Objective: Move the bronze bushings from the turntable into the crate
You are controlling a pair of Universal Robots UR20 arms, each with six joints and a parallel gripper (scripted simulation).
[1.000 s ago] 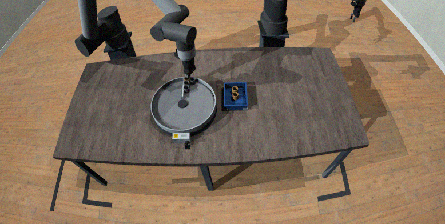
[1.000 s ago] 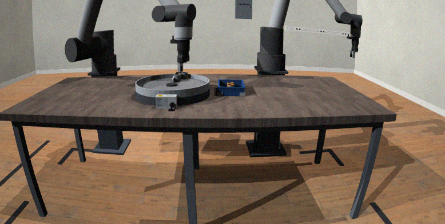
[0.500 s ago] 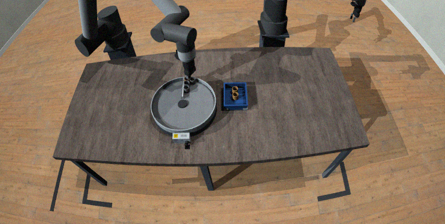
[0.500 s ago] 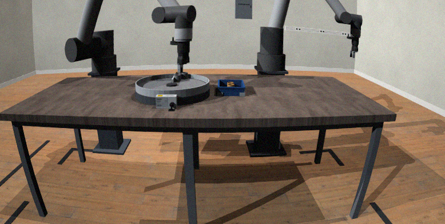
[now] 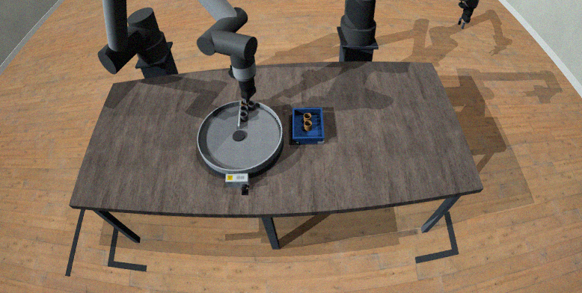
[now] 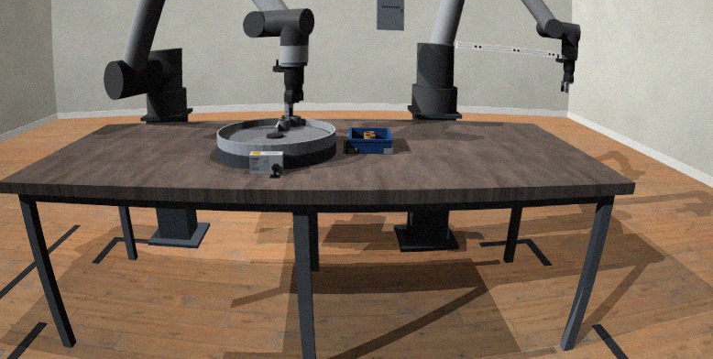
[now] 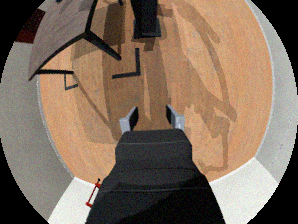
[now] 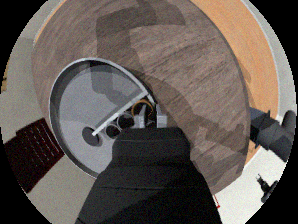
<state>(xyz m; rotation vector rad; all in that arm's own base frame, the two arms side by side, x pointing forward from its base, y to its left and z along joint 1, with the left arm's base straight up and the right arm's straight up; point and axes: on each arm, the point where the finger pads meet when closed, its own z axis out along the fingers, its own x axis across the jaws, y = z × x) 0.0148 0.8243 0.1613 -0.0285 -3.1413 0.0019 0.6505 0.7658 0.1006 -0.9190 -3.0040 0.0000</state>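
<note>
Right now my right hand is 30 cm to the right of the blue crate, 13 cm short of it and 8 cm above it.
</note>
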